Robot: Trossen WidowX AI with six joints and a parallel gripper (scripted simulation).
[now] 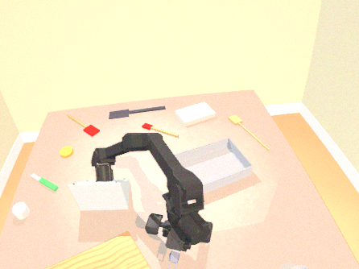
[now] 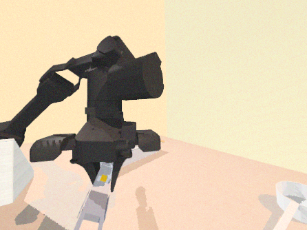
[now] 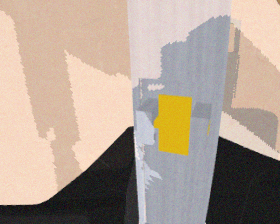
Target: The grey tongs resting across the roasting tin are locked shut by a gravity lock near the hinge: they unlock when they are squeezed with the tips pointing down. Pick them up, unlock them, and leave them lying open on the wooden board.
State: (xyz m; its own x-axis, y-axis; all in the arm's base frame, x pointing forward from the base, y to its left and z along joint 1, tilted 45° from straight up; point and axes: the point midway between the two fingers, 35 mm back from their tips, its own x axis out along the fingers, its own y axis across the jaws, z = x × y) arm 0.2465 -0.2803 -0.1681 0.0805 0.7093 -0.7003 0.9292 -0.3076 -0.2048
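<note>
The wooden board is 29 cm behind my gripper tip, 8 cm to the right of it and 7 cm below it. Also, from my gripper tip: yellow disc (47 cm behind, 58 cm to the left, 7 cm below); then yellow lock mark (1 cm behind, 2 cm to the right, 4 cm above); then roasting tin (17 cm ahead, 34 cm to the left, 5 cm below).
</note>
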